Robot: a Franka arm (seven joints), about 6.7 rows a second.
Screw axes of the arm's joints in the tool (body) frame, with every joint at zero. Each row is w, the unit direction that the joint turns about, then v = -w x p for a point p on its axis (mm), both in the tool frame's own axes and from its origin. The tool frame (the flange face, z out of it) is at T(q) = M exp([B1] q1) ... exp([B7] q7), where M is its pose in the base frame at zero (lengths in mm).
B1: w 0 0 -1 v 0 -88 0
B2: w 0 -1 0 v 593 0 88
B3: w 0 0 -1 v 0 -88 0
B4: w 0 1 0 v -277 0 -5.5
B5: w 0 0 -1 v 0 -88 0
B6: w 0 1 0 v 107 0 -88
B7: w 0 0 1 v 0 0 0
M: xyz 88 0 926 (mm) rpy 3.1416 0 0 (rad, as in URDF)
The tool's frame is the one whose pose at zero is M.
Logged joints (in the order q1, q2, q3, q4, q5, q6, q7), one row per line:
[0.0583, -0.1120, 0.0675, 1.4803, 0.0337, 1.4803, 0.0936]
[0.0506, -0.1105, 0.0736, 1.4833, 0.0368, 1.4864, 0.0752]
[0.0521, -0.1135, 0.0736, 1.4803, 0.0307, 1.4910, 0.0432]
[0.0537, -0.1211, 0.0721, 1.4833, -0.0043, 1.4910, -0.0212]
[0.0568, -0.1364, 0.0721, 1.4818, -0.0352, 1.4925, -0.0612]
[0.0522, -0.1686, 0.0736, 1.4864, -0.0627, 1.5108, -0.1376]
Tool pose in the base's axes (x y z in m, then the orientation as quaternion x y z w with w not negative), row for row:
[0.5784, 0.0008, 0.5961, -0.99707, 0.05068, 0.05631, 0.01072]
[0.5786, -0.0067, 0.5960, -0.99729, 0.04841, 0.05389, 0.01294]
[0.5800, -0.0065, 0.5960, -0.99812, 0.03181, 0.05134, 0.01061]
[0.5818, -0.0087, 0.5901, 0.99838, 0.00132, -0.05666, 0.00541]
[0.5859, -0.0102, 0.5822, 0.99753, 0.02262, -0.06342, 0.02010]
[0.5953, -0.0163, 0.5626, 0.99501, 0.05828, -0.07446, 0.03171]
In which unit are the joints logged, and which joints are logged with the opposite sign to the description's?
The joints are logged in radians. Opposite sign: q2, q3, q4.
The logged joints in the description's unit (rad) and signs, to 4 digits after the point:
[0.0583, 0.1120, -0.0675, -1.4803, 0.0337, 1.4803, 0.0936]
[0.0506, 0.1105, -0.0736, -1.4833, 0.0368, 1.4864, 0.0752]
[0.0521, 0.1135, -0.0736, -1.4803, 0.0307, 1.4910, 0.0432]
[0.0537, 0.1211, -0.0721, -1.4833, -0.0043, 1.4910, -0.0212]
[0.0568, 0.1364, -0.0721, -1.4818, -0.0352, 1.4925, -0.0612]
[0.0522, 0.1686, -0.0736, -1.4864, -0.0627, 1.5108, -0.1376]

